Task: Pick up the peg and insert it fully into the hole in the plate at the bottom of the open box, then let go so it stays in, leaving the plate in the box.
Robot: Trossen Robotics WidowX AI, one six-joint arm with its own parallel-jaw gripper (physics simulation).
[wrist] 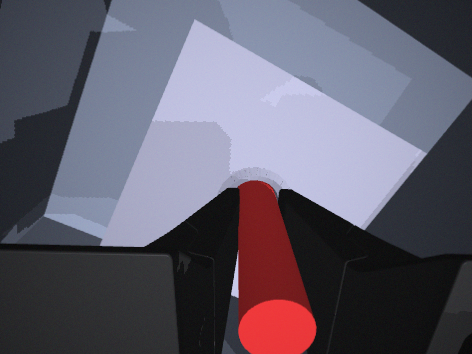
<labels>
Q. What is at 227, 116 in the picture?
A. A pale grey plate.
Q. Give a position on a blue-grey box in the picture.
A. At 87, 87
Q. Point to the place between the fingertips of my gripper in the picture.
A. At 258, 201
</labels>
